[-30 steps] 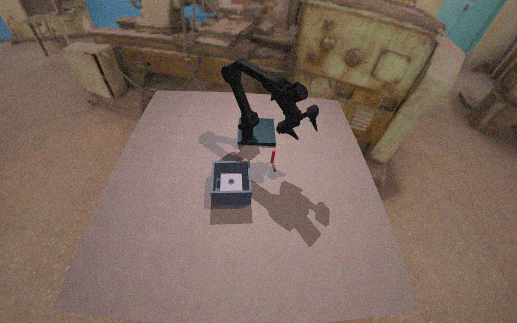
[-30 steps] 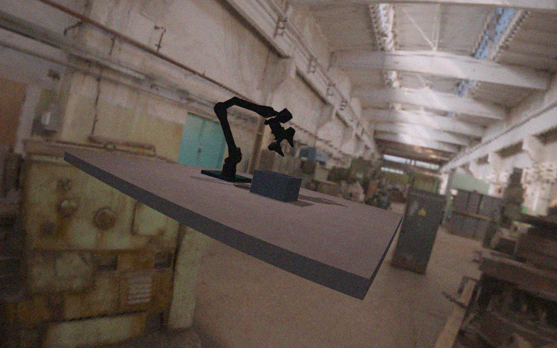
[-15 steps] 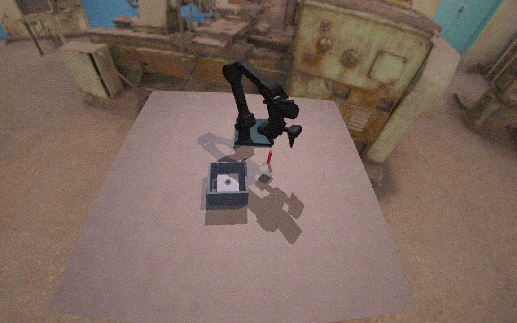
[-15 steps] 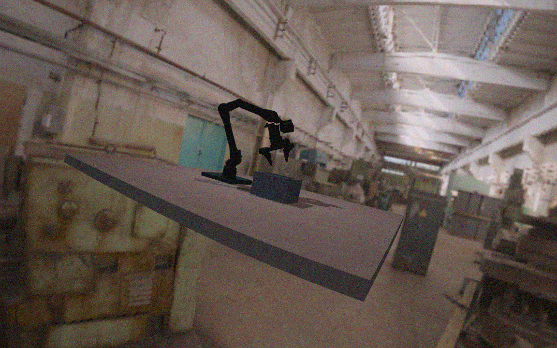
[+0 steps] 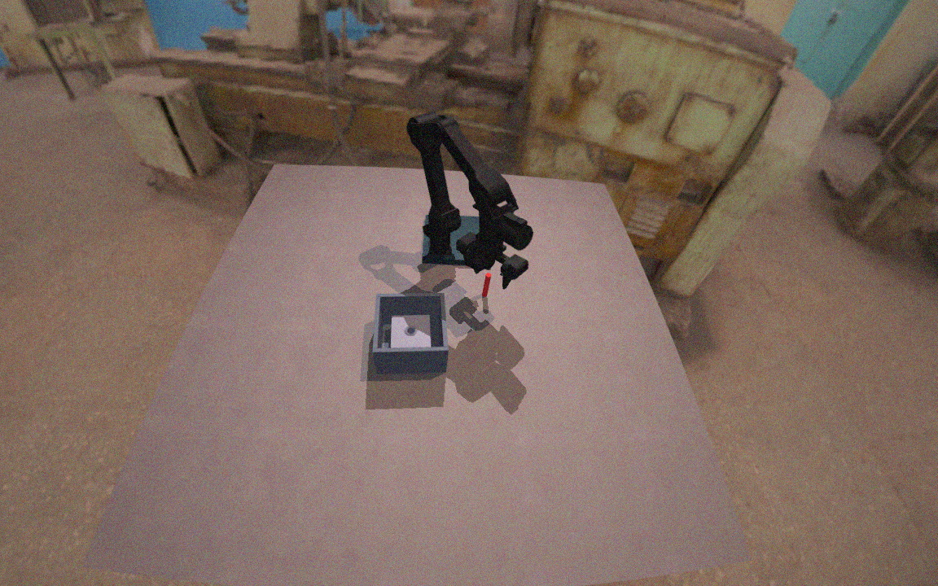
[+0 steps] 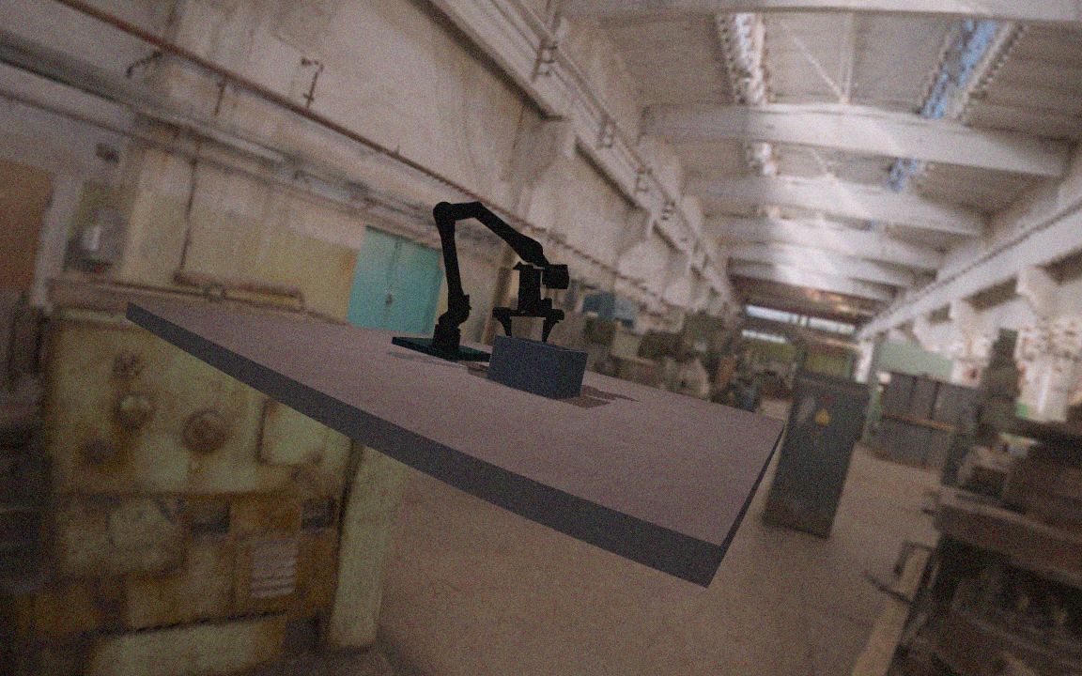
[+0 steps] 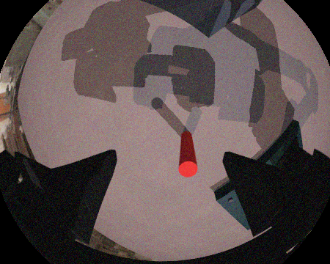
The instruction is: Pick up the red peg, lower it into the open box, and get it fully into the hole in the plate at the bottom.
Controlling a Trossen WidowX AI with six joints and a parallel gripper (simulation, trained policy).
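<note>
Now: gripper tip 10 mm past the red peg and 30 mm above it. Round my gripper tip: blue box (140 mm ahead, 200 mm to the right, 50 mm below); then plate (140 mm ahead, 200 mm to the right, 30 mm below).
</note>
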